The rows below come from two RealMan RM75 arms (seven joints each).
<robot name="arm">
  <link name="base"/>
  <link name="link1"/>
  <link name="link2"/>
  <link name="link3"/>
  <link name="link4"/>
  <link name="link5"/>
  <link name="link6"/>
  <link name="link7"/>
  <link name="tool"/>
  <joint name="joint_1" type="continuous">
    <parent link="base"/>
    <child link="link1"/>
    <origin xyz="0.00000 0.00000 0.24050" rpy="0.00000 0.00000 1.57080"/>
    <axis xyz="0 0 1"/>
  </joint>
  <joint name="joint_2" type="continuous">
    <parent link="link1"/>
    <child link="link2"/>
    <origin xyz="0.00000 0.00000 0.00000" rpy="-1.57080 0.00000 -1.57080"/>
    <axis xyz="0 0 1"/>
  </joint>
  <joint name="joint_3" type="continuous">
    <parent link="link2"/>
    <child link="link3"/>
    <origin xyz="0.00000 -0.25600 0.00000" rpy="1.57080 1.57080 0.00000"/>
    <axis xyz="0 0 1"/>
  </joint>
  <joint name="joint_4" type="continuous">
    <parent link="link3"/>
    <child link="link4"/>
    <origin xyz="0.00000 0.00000 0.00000" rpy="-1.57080 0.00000 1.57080"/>
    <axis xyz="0 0 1"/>
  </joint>
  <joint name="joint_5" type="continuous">
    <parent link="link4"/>
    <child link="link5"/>
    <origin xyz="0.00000 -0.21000 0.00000" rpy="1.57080 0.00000 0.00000"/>
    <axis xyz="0 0 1"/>
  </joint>
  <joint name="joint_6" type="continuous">
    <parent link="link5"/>
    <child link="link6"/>
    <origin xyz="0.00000 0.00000 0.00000" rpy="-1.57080 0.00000 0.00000"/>
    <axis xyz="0 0 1"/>
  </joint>
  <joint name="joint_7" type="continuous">
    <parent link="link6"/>
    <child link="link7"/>
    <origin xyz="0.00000 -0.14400 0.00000" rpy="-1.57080 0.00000 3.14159"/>
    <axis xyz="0 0 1"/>
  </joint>
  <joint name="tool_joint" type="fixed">
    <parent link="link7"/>
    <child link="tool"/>
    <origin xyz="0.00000 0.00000 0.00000" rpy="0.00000 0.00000 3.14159"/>
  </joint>
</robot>
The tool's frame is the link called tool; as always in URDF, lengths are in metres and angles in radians. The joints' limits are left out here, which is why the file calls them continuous.
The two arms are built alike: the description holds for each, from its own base.
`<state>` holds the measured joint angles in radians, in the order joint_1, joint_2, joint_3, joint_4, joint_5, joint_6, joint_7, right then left.
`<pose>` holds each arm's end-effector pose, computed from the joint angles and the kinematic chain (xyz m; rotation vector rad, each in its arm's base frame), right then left.
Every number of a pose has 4 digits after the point. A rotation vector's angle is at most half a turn.
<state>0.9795 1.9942 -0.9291 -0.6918 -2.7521 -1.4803 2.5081 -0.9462 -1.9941 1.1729 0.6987 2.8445 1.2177 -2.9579</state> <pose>0.2022 0.4172 0.0121 -2.4795 1.3211 -0.4819 -0.2210 0.4403 0.0103 -2.0229 -1.4015 0.4704</pose>
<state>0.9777 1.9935 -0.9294 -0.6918 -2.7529 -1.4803 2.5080 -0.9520 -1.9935 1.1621 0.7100 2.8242 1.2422 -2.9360</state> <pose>0.2031 0.4170 0.0124 -2.4776 1.3226 -0.4837 -0.2149 0.4400 0.0105 -2.0553 -1.4037 0.4619</pose>
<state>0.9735 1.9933 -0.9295 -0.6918 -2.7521 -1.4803 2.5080 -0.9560 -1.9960 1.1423 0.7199 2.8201 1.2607 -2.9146</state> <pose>0.2048 0.4161 0.0125 -2.4755 1.3282 -0.4838 -0.2110 0.4398 0.0112 -2.0781 -1.4027 0.4553</pose>
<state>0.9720 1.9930 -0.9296 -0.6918 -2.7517 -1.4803 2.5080 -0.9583 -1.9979 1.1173 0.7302 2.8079 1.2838 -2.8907</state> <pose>0.2054 0.4159 0.0126 -2.4747 1.3301 -0.4838 -0.2072 0.4388 0.0119 -2.1053 -1.4124 0.4409</pose>
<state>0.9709 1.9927 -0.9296 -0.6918 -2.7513 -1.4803 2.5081 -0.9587 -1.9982 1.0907 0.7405 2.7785 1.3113 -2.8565</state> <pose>0.2058 0.4157 0.0127 -2.4739 1.3317 -0.4836 -0.2025 0.4371 0.0122 -2.1482 -1.4263 0.4153</pose>
